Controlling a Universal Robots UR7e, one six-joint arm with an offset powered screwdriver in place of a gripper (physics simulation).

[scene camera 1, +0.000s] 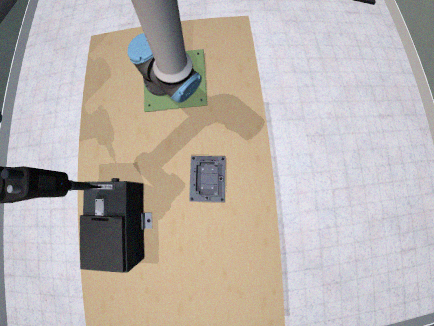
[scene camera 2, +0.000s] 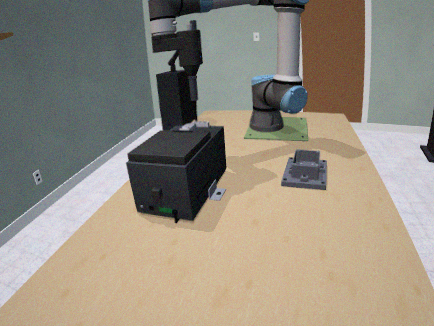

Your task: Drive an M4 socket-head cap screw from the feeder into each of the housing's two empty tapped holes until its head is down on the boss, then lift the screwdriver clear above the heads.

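Note:
The black screw feeder stands at the table's left side. Its silver pick-up end is on the far part of its top. My screwdriver points down over that silver end in scene camera 2. In scene camera 1 its thin tip overlaps the silver end; whether it touches cannot be told. No screw can be made out at the tip. The grey housing lies flat on the table, right of the feeder and apart from it. Its holes are too small to tell empty from filled.
A small metal bracket sticks out from the feeder's right side. The arm's base stands on a green plate at the table's far end. A tall black box stands behind the feeder, close to the screwdriver in scene camera 2.

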